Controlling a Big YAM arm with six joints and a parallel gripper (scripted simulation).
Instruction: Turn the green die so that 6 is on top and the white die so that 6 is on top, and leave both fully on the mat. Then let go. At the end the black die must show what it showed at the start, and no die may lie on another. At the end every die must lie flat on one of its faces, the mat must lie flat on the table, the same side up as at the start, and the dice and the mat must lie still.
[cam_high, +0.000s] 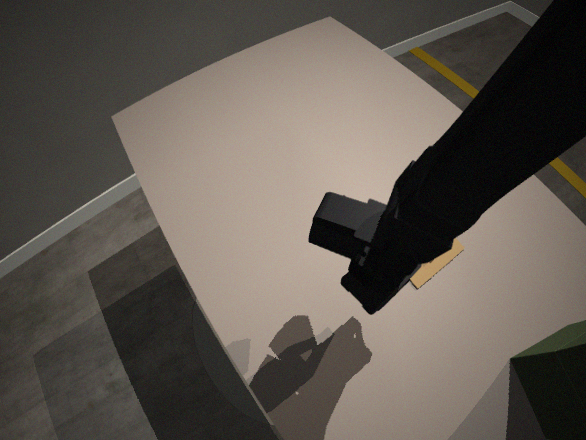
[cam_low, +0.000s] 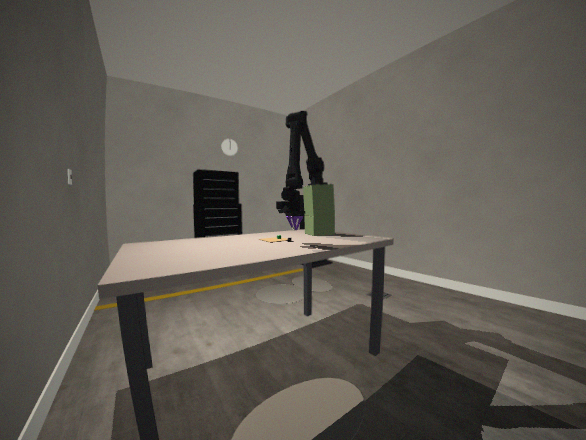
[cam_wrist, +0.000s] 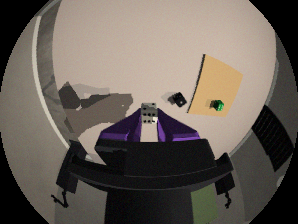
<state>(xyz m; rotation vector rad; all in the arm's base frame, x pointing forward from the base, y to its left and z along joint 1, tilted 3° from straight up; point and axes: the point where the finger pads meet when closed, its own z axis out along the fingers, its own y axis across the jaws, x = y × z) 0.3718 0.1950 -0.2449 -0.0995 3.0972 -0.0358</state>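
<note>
Now: hand 20 mm short of the tan mat, 170 mm to the left of it and 80 mm above it. From my hand the other things lie so: black die (10 mm behind, 60 mm to the right, 70 mm below); green die (10 mm behind, 170 mm to the right, 70 mm below); white die (right at my hand).
</note>
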